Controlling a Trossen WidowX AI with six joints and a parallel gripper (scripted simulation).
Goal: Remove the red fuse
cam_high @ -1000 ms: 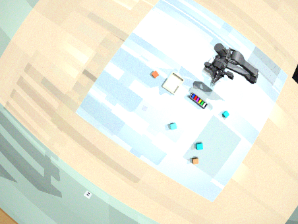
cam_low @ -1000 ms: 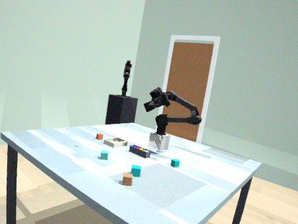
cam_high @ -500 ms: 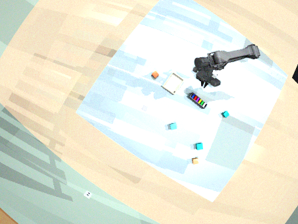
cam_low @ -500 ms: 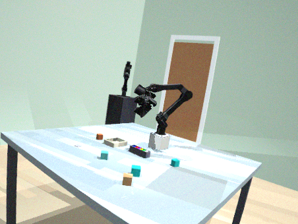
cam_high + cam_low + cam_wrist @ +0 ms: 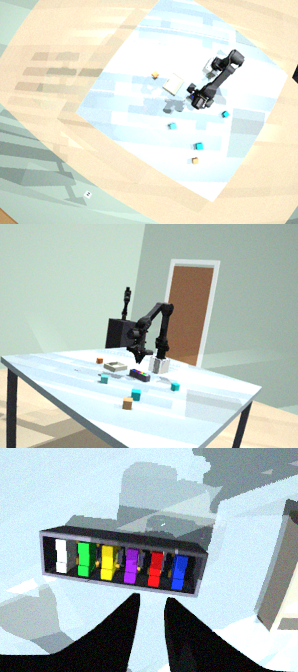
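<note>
Right now my gripper tip is 6 cm above the red fuse. From my gripper tip the other things lie so: tray (19 cm to the right, 8 cm below).
</note>
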